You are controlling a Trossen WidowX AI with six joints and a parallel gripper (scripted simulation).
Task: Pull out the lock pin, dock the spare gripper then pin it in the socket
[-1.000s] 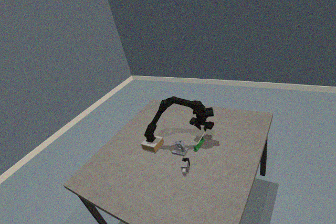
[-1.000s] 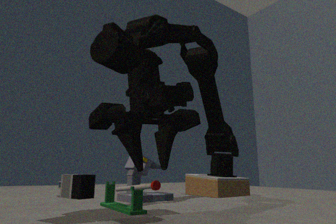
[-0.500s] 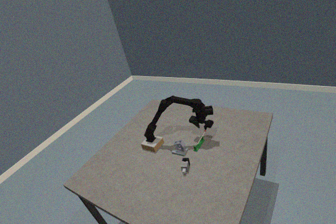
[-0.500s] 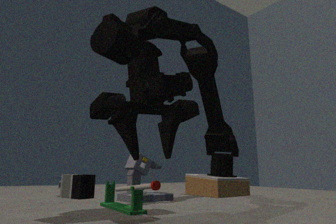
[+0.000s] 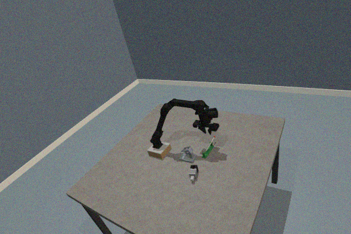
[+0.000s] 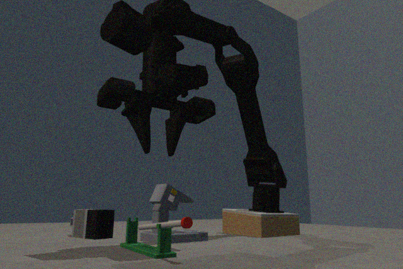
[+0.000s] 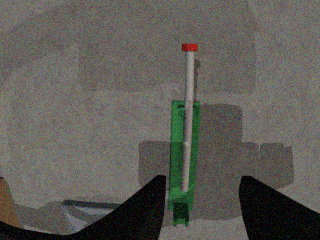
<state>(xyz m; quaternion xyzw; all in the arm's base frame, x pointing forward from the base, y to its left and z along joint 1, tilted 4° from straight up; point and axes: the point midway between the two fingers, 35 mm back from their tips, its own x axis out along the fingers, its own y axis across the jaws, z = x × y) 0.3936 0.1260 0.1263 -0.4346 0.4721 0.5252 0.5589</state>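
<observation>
The green pin rest lies 120 mm below my gripper tip, 40 mm to the right of it and 10 mm behind it. Round my gripper tip: spare gripper (290 mm to the right, 120 mm below); grey mount (140 mm to the right, 110 mm behind, 90 mm below).
</observation>
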